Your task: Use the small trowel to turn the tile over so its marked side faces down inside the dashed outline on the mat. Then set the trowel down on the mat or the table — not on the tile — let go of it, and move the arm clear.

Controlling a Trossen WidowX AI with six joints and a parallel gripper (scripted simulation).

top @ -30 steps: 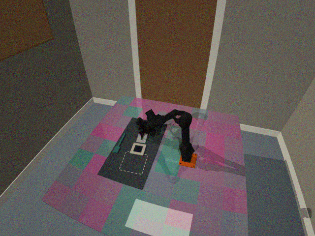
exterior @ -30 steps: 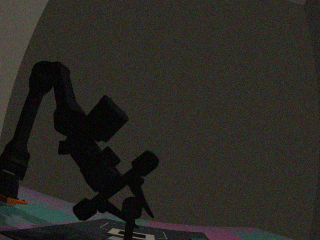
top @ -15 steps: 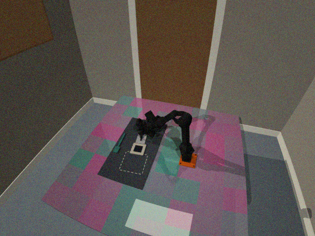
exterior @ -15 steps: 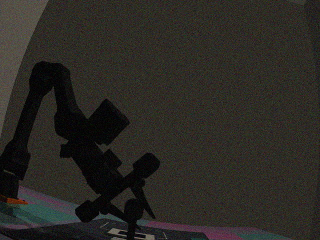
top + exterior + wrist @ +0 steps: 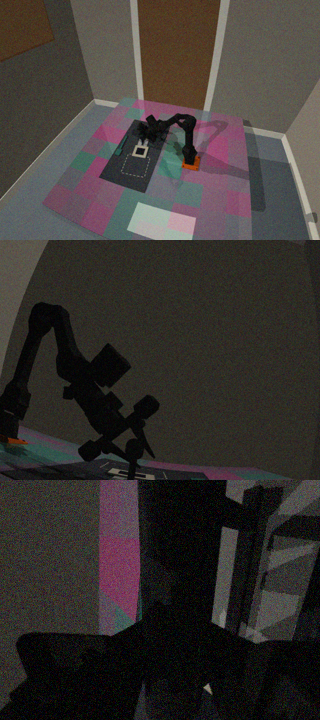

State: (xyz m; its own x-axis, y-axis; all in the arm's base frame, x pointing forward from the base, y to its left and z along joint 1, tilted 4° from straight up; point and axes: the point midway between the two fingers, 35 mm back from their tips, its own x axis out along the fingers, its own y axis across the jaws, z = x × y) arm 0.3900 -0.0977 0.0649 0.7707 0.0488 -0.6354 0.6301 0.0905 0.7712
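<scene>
Now: the dark mat 2 cm behind my gripper tip, 10 cm to the left of it and 7 cm below it. Also, from my gripper tip: teal trowel 12 cm ahead, 12 cm to the left, 5 cm below; then tile 4 cm behind, 11 cm to the left, 5 cm below.
</scene>
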